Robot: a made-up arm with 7 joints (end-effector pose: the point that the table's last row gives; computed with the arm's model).
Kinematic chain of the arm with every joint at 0, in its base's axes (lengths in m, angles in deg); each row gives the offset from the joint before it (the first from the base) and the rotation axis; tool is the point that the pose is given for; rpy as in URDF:
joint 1: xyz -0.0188 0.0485 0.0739 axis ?
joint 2: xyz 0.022 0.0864 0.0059 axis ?
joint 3: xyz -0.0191 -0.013 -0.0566 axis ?
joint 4: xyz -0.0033 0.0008 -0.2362 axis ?
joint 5: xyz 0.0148 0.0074 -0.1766 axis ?
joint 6: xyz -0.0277 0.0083 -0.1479 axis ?
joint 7: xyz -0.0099 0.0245 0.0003 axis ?
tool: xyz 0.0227 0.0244 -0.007 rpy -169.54 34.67 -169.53
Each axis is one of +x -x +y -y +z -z.
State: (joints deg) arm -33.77 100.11 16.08 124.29 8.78 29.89 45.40
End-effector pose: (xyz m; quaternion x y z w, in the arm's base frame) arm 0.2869 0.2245 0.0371 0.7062 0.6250 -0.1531 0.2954
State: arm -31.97 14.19 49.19 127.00 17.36 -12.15 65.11
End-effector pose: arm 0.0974 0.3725 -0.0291 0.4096 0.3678 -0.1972 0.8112
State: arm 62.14 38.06 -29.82 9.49 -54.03 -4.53 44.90
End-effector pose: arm 0.4748 0.5039 -0.0634 0.5223 0.7976 0.0272 0.3004
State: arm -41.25 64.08 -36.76 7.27 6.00 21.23 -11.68
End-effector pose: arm -0.1325 0.7028 -0.1562 -0.4556 -0.7774 -0.3524 0.2528
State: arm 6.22 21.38 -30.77 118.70 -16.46 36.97 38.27
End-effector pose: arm 0.2906 0.0744 -0.0460 0.4615 0.5142 -0.3385 0.6388
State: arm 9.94 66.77 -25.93 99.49 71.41 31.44 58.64
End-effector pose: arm 0.3345 0.3119 -0.1253 0.0903 0.5907 -0.6669 0.4452
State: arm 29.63 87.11 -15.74 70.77 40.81 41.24 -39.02
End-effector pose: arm 0.2727 0.5605 0.1630 0.0369 0.5092 0.6154 0.6005
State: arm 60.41 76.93 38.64 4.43 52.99 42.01 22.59
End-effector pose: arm 0.1008 0.7552 -0.0218 -0.5784 0.1525 -0.1251 0.7915
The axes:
joint 1: -y
joint 2: +x
joint 3: +z
joint 4: -y
joint 5: +z
joint 6: +y
joint 7: -x

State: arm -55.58 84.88 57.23 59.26 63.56 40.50 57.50
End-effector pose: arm 0.2193 0.6557 0.0456 -0.0829 0.7368 -0.2284 0.6309
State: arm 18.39 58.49 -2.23 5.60 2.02 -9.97 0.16
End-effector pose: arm 0.0994 0.6902 -0.1767 0.1032 0.7449 0.3991 0.5245
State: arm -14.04 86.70 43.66 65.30 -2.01 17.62 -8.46
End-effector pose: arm 0.2021 0.5789 0.2471 0.2850 0.4040 0.6206 0.6086
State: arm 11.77 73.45 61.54 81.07 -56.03 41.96 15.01
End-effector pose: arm 0.0456 0.5141 0.3158 0.0265 0.3943 0.8120 0.4295
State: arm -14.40 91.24 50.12 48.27 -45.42 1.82 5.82
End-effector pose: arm 0.1743 0.6118 0.2847 0.4845 0.4863 0.6541 0.3176
